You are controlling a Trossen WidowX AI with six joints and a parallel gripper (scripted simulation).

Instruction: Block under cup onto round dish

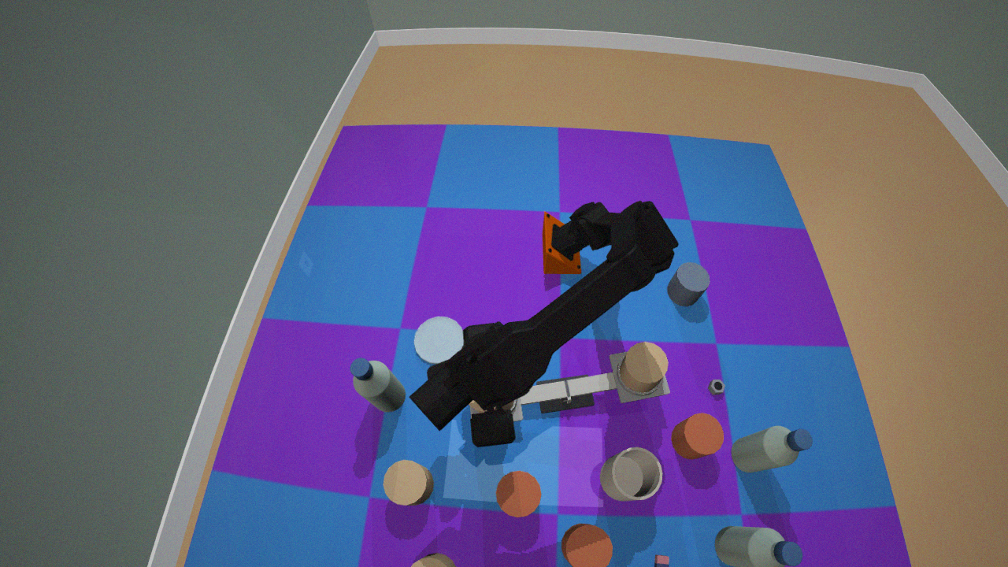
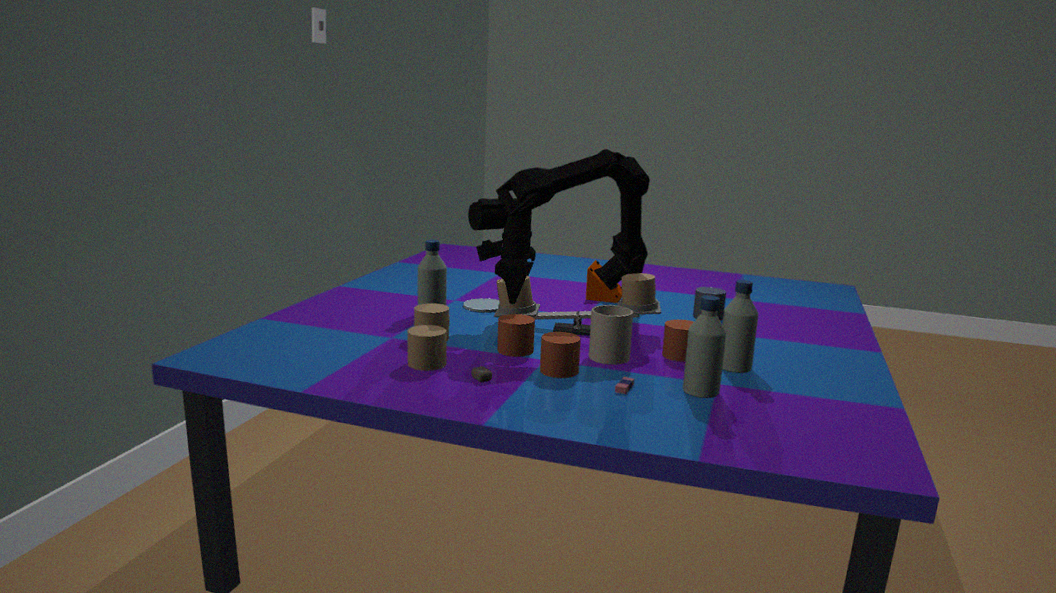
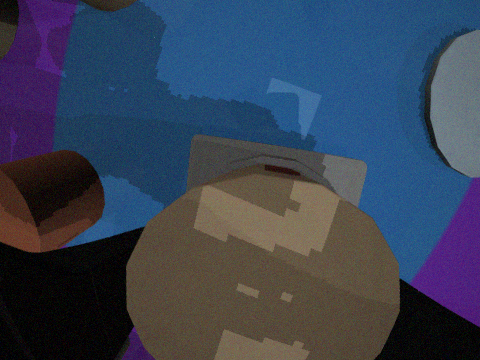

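Now: the round dish 12 cm to the right of my gripper tip, 11 cm behind it and 6 cm below it. The rest, counted from my gripper tip: pale green block 1 cm below; then nut 43 cm to the left, 7 cm behind, 5 cm below; then grey cylinder 39 cm to the left, 27 cm behind, 2 cm below.
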